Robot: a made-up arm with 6 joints.
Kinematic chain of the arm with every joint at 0, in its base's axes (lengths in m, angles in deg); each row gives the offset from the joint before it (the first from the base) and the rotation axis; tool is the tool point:
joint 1: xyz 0 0 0.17 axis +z
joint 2: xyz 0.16 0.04 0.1 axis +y
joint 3: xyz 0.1 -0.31 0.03 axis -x
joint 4: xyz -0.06 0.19 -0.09 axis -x
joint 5: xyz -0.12 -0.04 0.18 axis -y
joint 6: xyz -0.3 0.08 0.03 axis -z
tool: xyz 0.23 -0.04 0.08
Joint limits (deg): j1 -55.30..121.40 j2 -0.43..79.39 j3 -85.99..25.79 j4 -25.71..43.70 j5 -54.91..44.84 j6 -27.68..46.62
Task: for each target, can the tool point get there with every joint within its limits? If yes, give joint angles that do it. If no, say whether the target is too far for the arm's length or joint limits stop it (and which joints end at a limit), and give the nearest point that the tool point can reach.
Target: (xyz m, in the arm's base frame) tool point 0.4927 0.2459 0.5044
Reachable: yes | joints 76.67 56.04 -71.28 -12.02 -29.16 -18.29
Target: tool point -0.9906 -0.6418 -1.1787
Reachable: no: too far | nearest point -0.3473 -0.3156 0.1974 | short by 1.554 m
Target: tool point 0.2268 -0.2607 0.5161
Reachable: yes | joints 37.68 24.17 -55.50 -4.17 22.53 27.70
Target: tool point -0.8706 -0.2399 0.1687
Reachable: no: joint limits stop it (at a limit: joint 1, joint 2, joint 3, joint 6) | nearest point -0.4429 -0.2551 0.3263 | short by 0.456 m
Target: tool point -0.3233 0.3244 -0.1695
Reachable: no: joint limits stop it (at a limit: joint 2, joint 3, joint 4, joint 5, joint 6) | nearest point -0.1601 0.1606 0.1392 | short by 0.386 m
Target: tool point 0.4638 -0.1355 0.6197
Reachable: yes | joints 23.84 46.66 -64.72 17.09 -17.49 -7.83
